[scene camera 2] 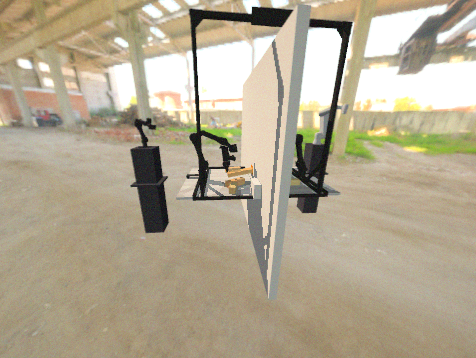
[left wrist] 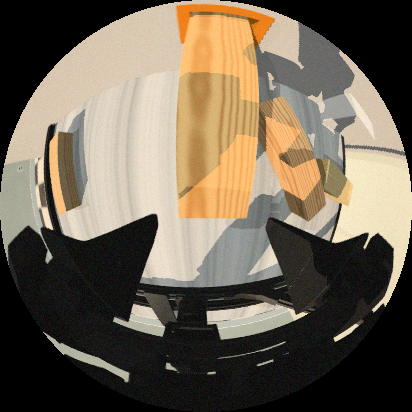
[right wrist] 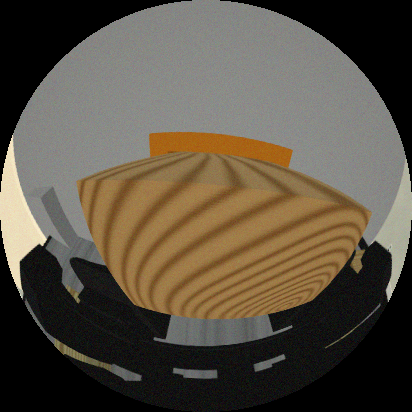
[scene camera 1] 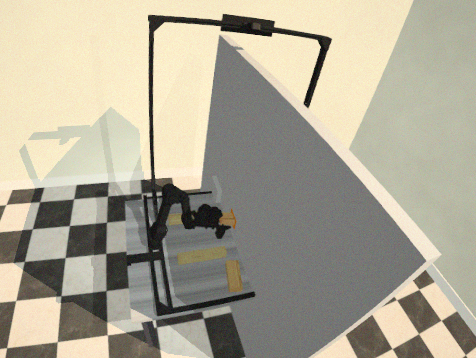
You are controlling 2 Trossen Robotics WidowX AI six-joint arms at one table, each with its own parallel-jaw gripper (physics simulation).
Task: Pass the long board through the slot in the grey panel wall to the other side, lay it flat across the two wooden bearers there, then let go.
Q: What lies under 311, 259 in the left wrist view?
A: My left gripper.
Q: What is my left gripper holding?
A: Nothing.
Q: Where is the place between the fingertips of my right gripper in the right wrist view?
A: At 216, 238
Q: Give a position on a grey panel wall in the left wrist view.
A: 155, 47
